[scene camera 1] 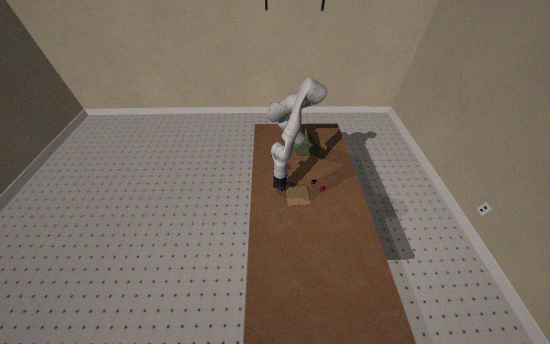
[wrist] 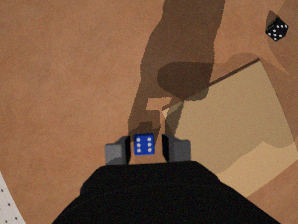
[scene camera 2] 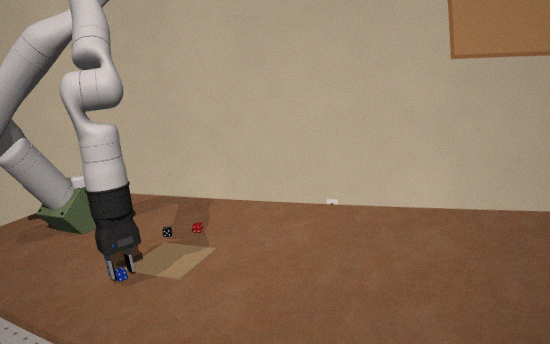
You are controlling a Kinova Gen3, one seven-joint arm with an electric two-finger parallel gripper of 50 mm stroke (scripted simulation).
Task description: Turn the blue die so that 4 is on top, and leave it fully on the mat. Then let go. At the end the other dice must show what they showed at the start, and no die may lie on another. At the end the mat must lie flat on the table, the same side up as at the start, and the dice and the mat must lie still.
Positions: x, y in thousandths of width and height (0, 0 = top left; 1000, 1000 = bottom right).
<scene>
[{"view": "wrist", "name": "my gripper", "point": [492, 650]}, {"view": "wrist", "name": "mat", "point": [790, 569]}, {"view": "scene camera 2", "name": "my gripper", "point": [221, 795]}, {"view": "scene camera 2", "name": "mat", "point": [317, 760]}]
</scene>
